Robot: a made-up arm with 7 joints. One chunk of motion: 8 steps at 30 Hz.
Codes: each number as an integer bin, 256 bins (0 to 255) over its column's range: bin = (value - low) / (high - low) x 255, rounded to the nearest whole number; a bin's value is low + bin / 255 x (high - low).
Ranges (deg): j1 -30..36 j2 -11..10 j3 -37..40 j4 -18..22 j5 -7..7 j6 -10..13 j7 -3..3
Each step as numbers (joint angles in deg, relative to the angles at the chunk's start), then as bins.
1 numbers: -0.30 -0.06 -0.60 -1.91 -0.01 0.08 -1.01
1 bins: 115 133 121 103 127 112 85
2 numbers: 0.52 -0.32 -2.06 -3.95 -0.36 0.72 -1.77
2 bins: 118 130 116 90 121 119 52
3 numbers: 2.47 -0.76 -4.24 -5.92 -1.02 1.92 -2.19
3 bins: 125 124 108 77 109 132 34
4 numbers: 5.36 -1.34 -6.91 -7.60 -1.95 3.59 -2.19
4 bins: 137 117 100 66 92 151 34
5 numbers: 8.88 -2.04 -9.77 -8.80 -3.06 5.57 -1.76
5 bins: 150 109 90 59 72 173 53
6 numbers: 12.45 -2.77 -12.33 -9.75 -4.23 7.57 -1.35
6 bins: 164 100 82 53 50 195 70
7 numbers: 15.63 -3.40 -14.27 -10.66 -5.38 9.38 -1.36
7 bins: 176 92 75 47 30 215 70
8 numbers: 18.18 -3.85 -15.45 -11.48 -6.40 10.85 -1.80
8 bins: 186 87 71 42 11 231 51
